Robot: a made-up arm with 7 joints.
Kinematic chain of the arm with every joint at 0, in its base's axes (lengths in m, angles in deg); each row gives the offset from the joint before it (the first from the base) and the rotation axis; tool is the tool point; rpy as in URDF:
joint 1: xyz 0.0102 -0.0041 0.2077 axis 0 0.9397 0.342
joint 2: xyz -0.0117 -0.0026 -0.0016 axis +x
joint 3: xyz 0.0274 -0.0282 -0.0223 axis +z
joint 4: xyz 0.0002 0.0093 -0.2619 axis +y
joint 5: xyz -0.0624 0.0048 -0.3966 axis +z
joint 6: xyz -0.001 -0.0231 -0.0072 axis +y
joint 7: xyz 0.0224 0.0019 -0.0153 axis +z
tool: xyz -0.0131 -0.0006 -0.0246 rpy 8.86 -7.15 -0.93
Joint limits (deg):
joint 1: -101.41..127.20
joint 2: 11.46..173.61
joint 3: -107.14..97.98
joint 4: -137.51..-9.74
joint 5: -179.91..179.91
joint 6: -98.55..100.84
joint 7: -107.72..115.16
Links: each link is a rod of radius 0.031 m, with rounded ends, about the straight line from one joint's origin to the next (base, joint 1, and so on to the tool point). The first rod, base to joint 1, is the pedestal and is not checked.
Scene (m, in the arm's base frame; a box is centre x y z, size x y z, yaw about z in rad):
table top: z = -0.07
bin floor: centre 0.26 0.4 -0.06 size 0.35 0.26 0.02 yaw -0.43
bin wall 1: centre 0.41 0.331 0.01 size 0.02 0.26 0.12 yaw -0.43
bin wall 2: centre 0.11 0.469 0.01 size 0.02 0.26 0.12 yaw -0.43
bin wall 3: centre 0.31 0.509 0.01 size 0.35 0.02 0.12 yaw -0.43
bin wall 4: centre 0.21 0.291 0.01 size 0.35 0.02 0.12 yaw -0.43
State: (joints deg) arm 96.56 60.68 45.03 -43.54 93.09 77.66 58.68
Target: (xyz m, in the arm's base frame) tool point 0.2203 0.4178 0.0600
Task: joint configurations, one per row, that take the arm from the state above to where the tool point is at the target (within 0.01 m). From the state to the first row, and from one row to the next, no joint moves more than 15 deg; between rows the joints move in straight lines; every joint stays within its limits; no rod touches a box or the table.
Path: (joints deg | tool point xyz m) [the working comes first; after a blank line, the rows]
Joints at the target: 83.67 89.70 50.05 -95.87 97.59 78.70 59.14
Straight joint move there: touches bin wall 2.

1: 92.23 65.07 50.82 -57.34 94.74 78.30 58.65 | -0.2187 0.5839 0.1654
2: 87.90 69.46 56.61 -71.14 96.39 78.94 58.62 | -0.0496 0.5767 0.1509
3: 83.56 73.85 62.39 -84.94 98.03 79.58 58.60 | 0.1035 0.5185 0.1649
4: 79.23 78.24 68.18 -98.74 99.68 80.22 58.57 | 0.2203 0.4178 0.1980
5: 81.45 83.97 59.11 -97.30 98.64 79.46 58.85 | 0.2287 0.4186 0.1273
6: 83.67 89.70 50.05 -95.87 97.59 78.70 59.14 | 0.2203 0.4178 0.0600

